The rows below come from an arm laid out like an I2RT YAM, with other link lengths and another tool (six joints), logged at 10 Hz.
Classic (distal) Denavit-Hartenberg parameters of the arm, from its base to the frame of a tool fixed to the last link. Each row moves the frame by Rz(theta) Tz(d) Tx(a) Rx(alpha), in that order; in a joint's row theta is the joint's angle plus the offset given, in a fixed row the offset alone. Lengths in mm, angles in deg.
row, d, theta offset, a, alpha
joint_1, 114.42, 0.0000, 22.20, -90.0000
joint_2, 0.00, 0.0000, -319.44, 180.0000
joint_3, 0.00, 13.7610, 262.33, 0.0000
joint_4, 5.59, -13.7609, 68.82, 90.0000
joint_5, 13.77, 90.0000, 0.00, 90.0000
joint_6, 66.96, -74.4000, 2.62, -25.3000
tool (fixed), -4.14, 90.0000, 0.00, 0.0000
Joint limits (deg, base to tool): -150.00..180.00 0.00..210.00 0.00..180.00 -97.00..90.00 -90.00..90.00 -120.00..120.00
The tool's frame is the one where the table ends.
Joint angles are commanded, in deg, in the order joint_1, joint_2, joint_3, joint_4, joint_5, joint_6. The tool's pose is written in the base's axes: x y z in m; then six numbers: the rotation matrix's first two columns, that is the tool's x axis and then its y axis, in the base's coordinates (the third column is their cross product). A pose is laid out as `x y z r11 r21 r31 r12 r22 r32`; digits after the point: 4 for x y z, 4 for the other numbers.
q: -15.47, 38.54, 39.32, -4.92, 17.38, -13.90
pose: 0.1431 -0.0633 0.3589 -0.8494 -0.5273 0.0222 -0.0535 0.0442 -0.9976
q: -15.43, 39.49, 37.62, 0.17, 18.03, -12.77
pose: 0.1493 -0.0657 0.3567 -0.8554 -0.5174 -0.0243 -0.0013 0.0491 -0.9988
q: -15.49, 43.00, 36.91, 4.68, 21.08, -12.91
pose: 0.1631 -0.0730 0.3531 -0.8821 -0.4705 -0.0246 0.0043 0.0443 -0.9990
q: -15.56, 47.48, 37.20, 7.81, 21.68, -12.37
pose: 0.1812 -0.0789 0.3492 -0.8879 -0.4596 -0.0194 -0.0074 0.0564 -0.9984
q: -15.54, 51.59, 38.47, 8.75, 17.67, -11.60
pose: 0.2003 -0.0799 0.3468 -0.8542 -0.5198 -0.0110 -0.0351 0.0787 -0.9963
